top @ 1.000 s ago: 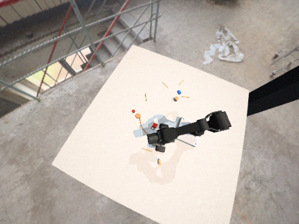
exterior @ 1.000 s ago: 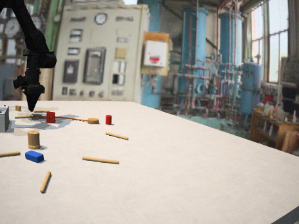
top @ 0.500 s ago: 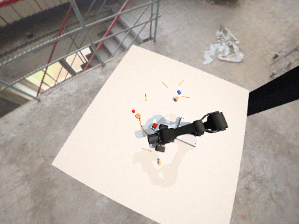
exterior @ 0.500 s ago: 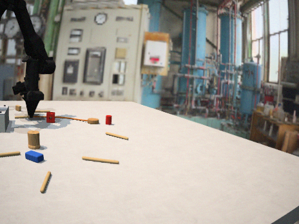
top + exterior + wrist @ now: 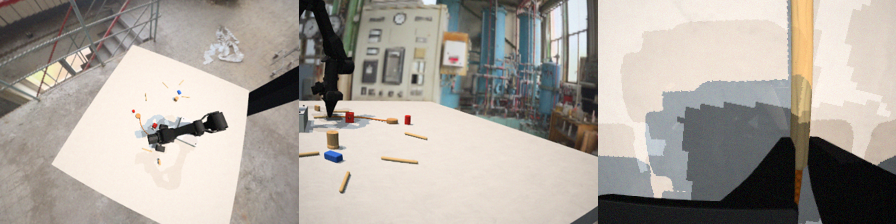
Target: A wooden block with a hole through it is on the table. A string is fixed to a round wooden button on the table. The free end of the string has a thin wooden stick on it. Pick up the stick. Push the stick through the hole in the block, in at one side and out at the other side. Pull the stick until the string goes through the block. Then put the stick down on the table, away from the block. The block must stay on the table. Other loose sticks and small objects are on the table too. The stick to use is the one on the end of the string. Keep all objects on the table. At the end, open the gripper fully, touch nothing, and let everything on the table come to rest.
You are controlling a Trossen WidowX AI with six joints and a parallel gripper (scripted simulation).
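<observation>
Now: the red block 9 cm ahead of my gripper tip, 7 cm to the right of it and 1 cm above it. Also, from my gripper tip: round wooden button (24 cm ahead, 7 cm to the right, 1 cm above); then wooden block (7 cm behind, 15 cm to the left, 1 cm above); then stick (1 cm behind).
</observation>
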